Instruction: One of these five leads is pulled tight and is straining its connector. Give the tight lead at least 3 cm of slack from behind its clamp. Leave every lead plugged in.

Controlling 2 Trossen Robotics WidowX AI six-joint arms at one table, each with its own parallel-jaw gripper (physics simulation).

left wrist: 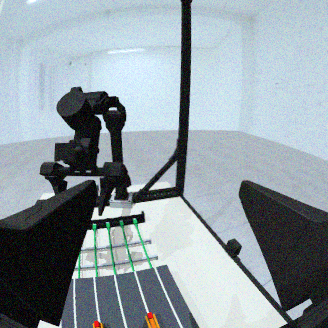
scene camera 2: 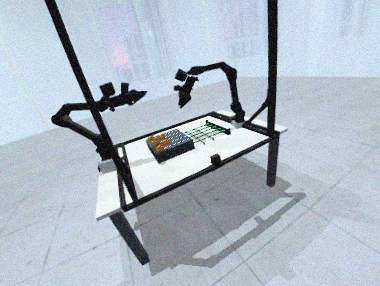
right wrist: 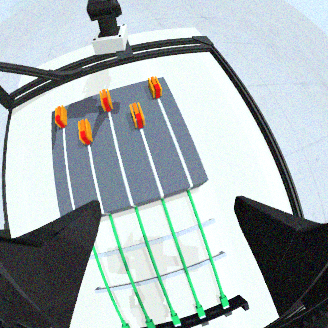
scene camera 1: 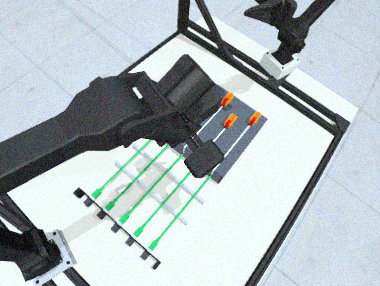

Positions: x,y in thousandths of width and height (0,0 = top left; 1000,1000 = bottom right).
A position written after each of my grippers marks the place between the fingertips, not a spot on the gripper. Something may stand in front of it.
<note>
My left gripper (left wrist: 520,575) is open and holds nothing. My right gripper (scene camera 1: 520,467) is open, holding nothing. Further things: a clamp (right wrist: 218,596).
My right gripper is seen too in the left wrist view (left wrist: 242,651) and in the right wrist view (right wrist: 514,630).
</note>
